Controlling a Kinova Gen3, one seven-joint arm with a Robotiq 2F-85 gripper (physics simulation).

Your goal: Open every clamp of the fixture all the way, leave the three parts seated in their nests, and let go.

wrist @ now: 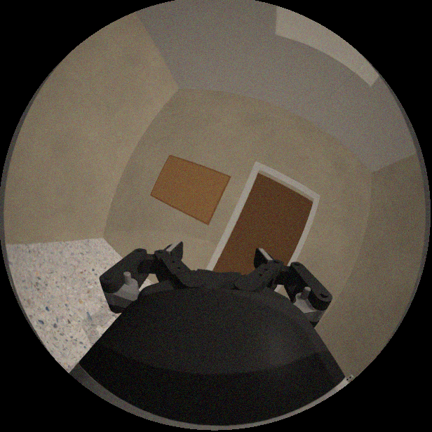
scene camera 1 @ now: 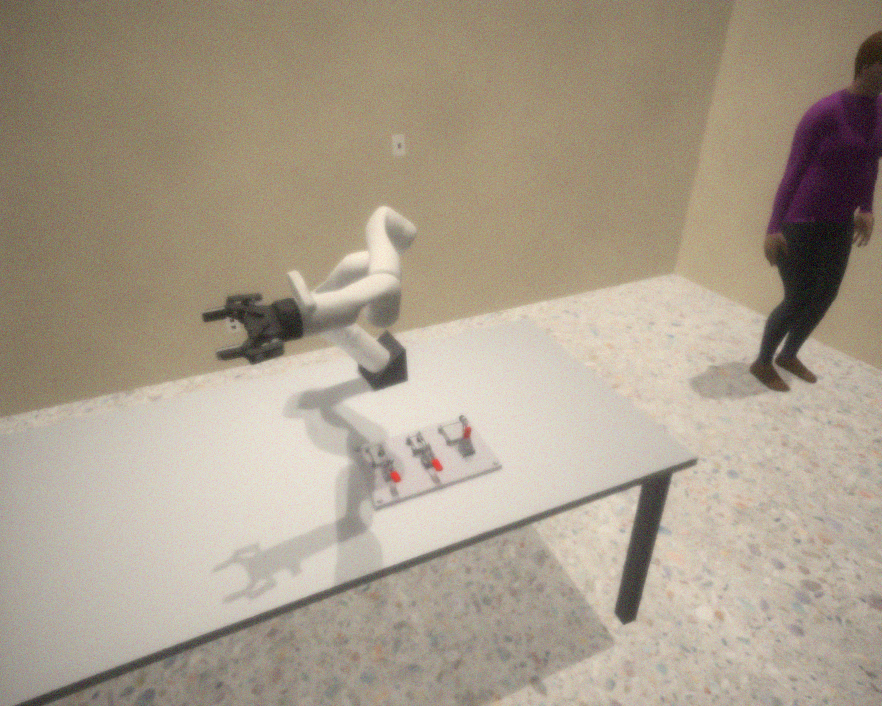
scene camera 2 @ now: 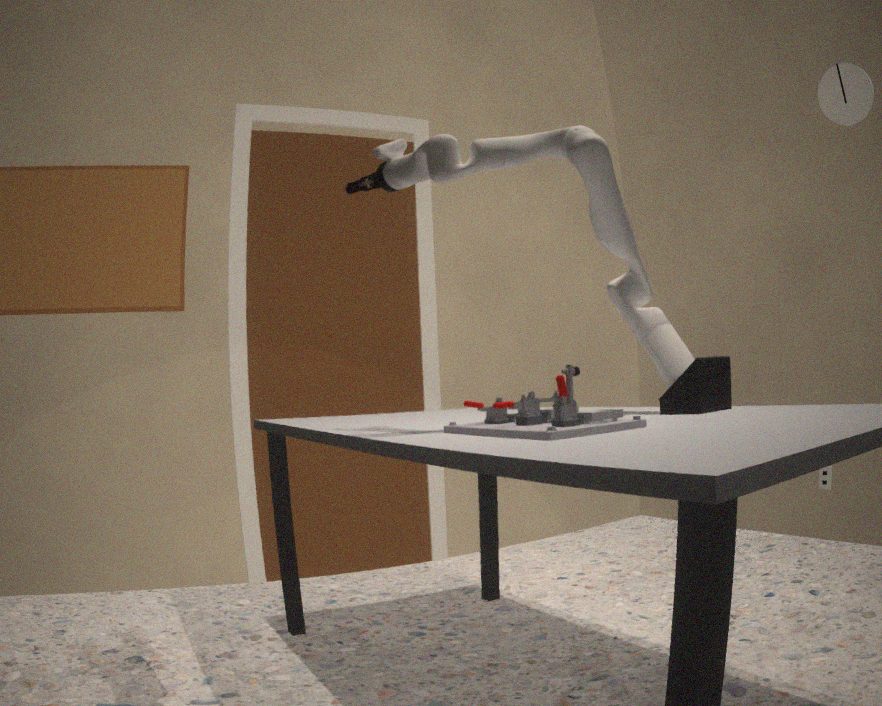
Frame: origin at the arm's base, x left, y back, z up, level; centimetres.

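Where they show: gripper, fingertip midpoint: (scene camera 1: 209, 335); arm's base, origin of the base link: (scene camera 1: 378, 361) (scene camera 2: 686, 382).
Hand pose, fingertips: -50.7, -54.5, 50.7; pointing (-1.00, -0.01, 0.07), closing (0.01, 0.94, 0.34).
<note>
Things, the pixels of their top centre, and the offset from my fingertips, as dx, dy, dz. "spot": a spot on its surface instead. Level surfaces: height alone.
- fixture's pale plate, surface spot: (scene camera 2: 507, 431) spot: +48.0, -1.0, -56.6
- left clamp, middle of its top: (scene camera 1: 380, 451) +34.1, +17.9, -54.7
- middle clamp, middle of its top: (scene camera 2: 528, 391) (scene camera 1: 428, 445) +44.0, +8.4, -50.1
- right clamp, surface spot: (scene camera 2: 564, 409) (scene camera 1: 471, 444) spot: +55.7, +5.7, -53.3
- table, its level: dz -57.8
The fixture's pale plate (scene camera 1: 481, 461) (scene camera 2: 507, 431) lies on the table and carries three grey toggle clamps with red handles. The left clamp (scene camera 1: 382, 460) and middle clamp (scene camera 1: 424, 450) (scene camera 2: 528, 409) have their handles low, pointing toward the front plate edge, and their arms lie low. The right clamp (scene camera 1: 463, 441) (scene camera 2: 564, 409) has its arm raised and its handle steeply upright. Grey blocks show behind the clamps in scene camera 2; the separate parts and their seating are too small to tell. My gripper (scene camera 1: 211, 335) (scene camera 2: 348, 188) (wrist: 218, 253) is open and empty, high above and away from the fixture.
The arm's black base (scene camera 1: 389, 362) (scene camera 2: 697, 386) stands on the table (scene camera 1: 147, 507) (scene camera 2: 772, 434) behind the fixture. A person (scene camera 1: 827, 169) stands on the floor beyond the table's right end. A brown door (scene camera 2: 334, 331) (wrist: 270, 220) and an orange-brown board (scene camera 2: 88, 239) (wrist: 191, 190) are on the wall.
</note>
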